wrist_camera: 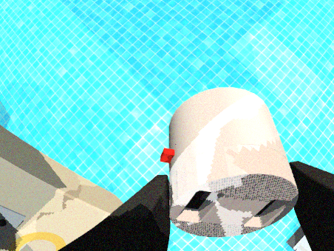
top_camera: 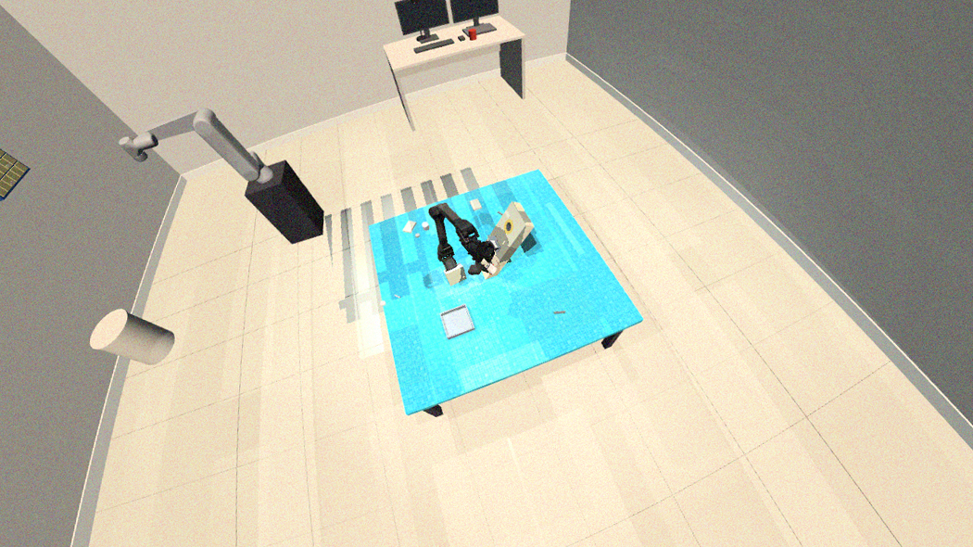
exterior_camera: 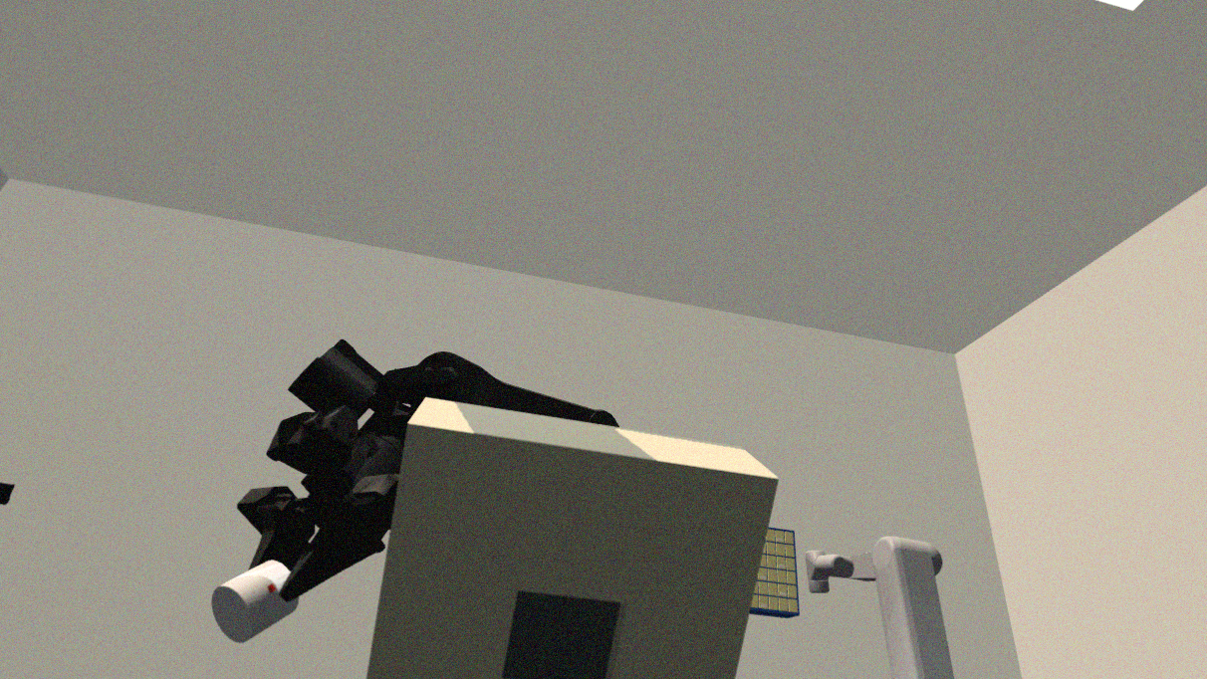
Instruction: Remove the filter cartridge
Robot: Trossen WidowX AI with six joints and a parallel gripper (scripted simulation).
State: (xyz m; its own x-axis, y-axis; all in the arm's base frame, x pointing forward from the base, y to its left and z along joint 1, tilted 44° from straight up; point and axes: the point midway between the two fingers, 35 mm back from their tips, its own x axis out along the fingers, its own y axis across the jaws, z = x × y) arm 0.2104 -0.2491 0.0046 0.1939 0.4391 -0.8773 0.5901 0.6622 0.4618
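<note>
The grey tray is 270 mm below my gripper tip, 240 mm behind it and 100 mm to the right of it. From my gripper tip the other things lie so: white round filter cartridge: right at my gripper tip.
</note>
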